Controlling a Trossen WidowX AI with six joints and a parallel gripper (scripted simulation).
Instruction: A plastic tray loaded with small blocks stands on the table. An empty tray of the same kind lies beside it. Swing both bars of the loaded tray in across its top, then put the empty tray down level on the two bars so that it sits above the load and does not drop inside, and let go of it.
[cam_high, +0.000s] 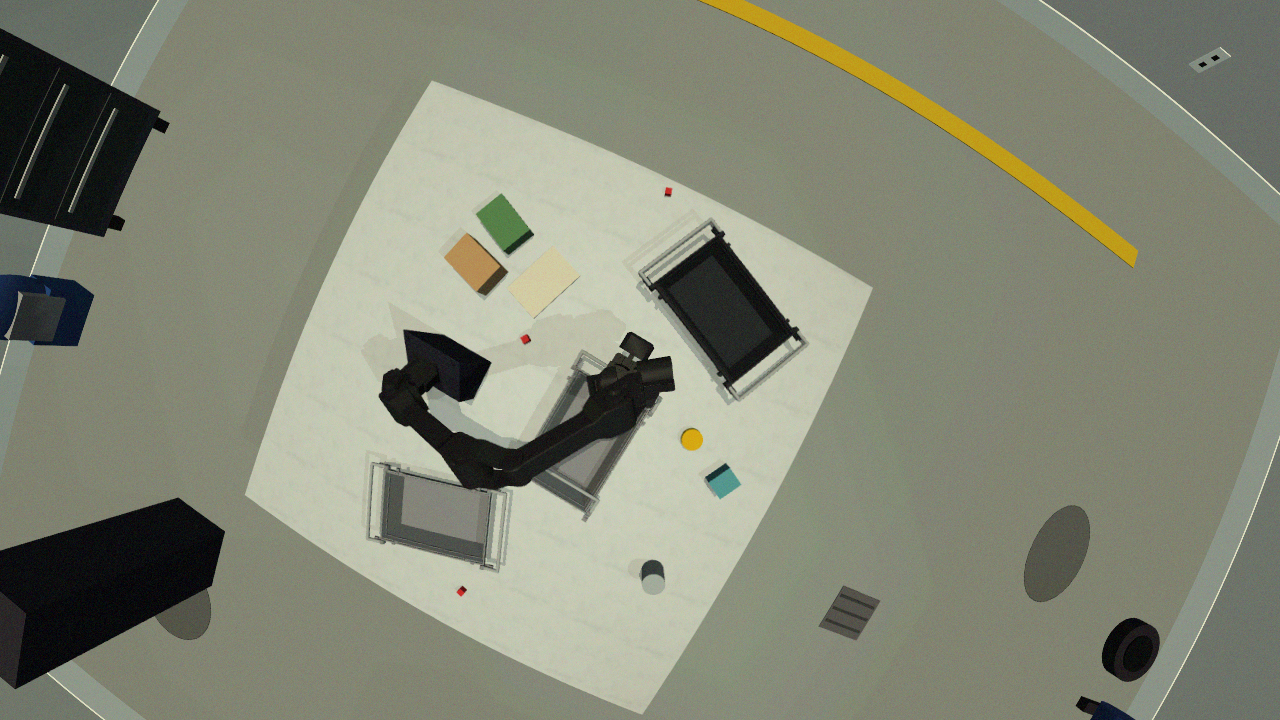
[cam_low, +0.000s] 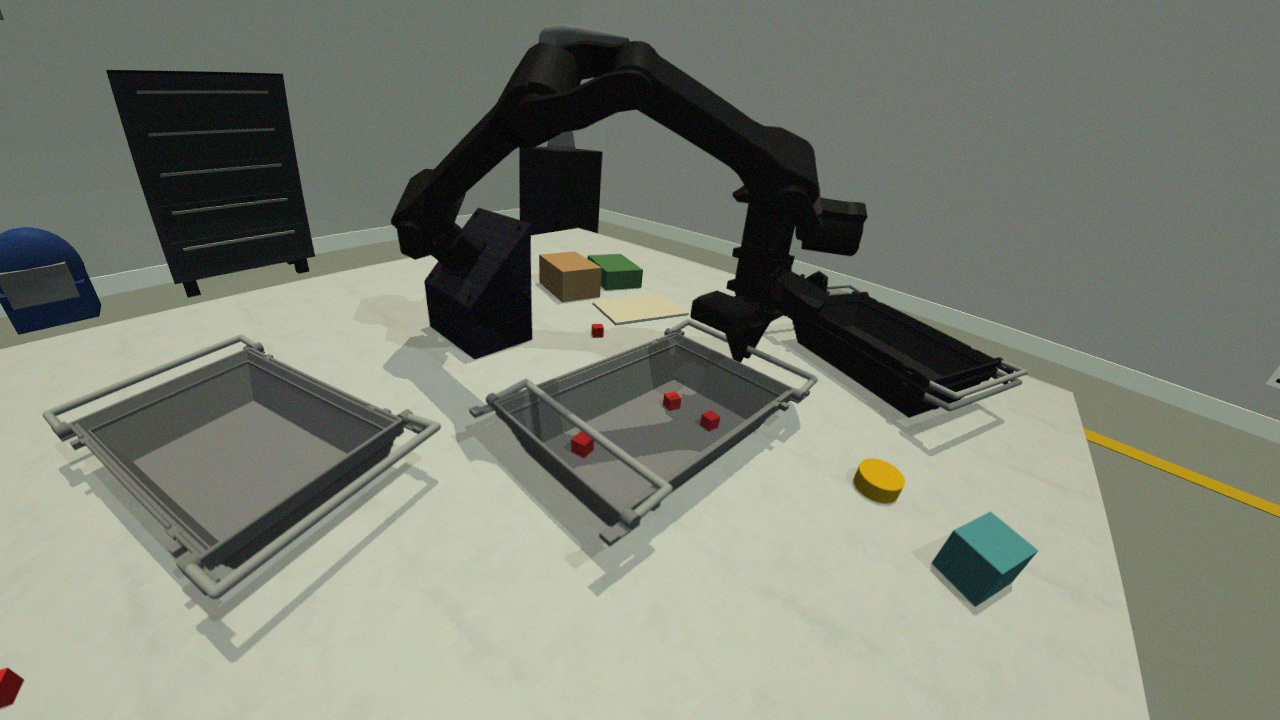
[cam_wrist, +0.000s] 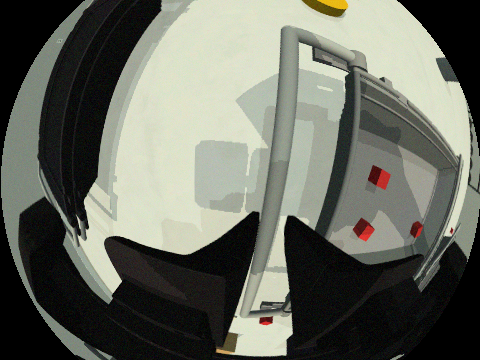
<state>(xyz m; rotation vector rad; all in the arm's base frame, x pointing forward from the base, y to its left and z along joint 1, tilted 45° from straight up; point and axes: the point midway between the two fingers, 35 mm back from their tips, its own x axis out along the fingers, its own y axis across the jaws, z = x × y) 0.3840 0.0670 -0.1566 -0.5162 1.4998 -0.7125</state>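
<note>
Right now my gripper tip is 500 mm to the left of the grey tray and 270 mm past it. The rest, counted from my gripper tip: cream block: 260 mm behind, 120 mm to the left, 40 mm below; red block: 240 mm to the right, 50 mm behind, 30 mm below; yellow disc: 210 mm ahead, 70 mm to the right, 40 mm below.
</note>
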